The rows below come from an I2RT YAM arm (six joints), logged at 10 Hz.
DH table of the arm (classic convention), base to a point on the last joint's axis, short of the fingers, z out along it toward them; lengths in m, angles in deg. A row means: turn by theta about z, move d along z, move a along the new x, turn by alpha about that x. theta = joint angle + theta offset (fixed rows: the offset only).
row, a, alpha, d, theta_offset
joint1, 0.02, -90, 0.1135, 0
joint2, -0.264, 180, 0, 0
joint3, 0.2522, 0, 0, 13.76
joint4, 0.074, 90, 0, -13.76
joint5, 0, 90, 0, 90
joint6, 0, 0, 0.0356, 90
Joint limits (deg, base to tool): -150..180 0..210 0..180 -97..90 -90..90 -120..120
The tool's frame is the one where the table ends.
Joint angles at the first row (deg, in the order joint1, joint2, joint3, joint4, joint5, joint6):
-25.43, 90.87, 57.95, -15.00, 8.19, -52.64
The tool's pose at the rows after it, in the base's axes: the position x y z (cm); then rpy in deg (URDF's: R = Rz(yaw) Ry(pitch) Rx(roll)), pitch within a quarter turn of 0, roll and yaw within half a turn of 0:
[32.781 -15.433 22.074 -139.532 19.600 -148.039]
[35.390 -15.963 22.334 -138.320 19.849 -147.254]
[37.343 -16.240 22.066 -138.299 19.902 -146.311]
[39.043 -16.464 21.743 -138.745 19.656 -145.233]
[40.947 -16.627 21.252 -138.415 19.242 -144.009]
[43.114 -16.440 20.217 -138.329 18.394 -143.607]
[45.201 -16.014 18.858 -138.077 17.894 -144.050]
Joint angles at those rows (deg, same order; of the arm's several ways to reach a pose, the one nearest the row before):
-24.38, 95.79, 64.42, -15.07, 8.47, -52.45
-23.44, 100.86, 70.57, -15.07, 9.17, -52.34
-22.72, 104.97, 75.02, -15.35, 8.99, -52.47
-22.15, 108.68, 79.29, -16.32, 8.51, -52.93
-21.41, 112.77, 83.74, -16.56, 8.62, -53.56
-20.12, 117.62, 88.51, -16.88, 9.80, -53.43
-18.66, 122.45, 92.81, -16.64, 11.57, -52.36

